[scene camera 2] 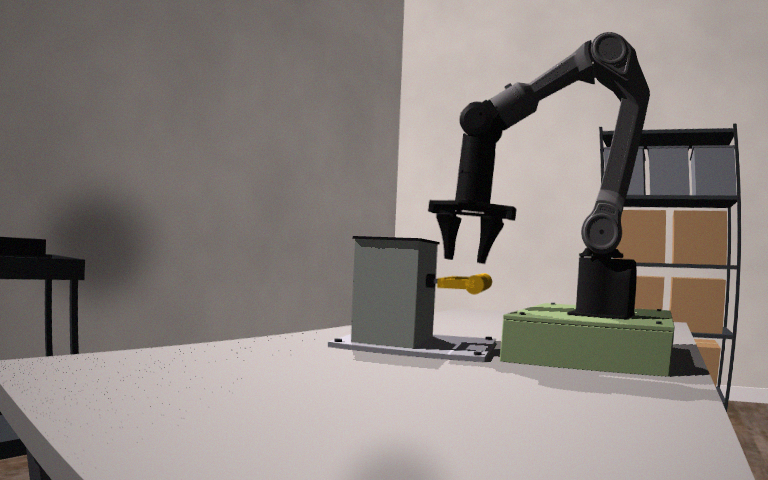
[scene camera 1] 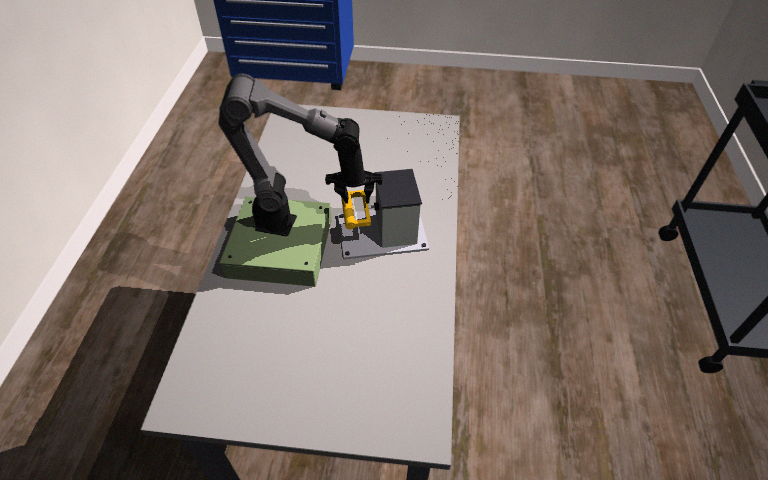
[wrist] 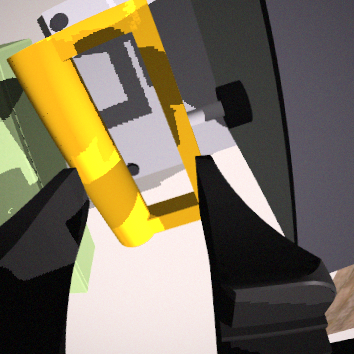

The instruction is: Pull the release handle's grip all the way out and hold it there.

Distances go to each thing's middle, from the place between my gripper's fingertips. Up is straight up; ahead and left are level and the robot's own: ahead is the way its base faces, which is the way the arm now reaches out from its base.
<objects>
The pale base plate [scene camera 2: 474, 349] is 140 mm below my hand, 60 mm ahead of it and 30 mm to the left of it.
</objects>
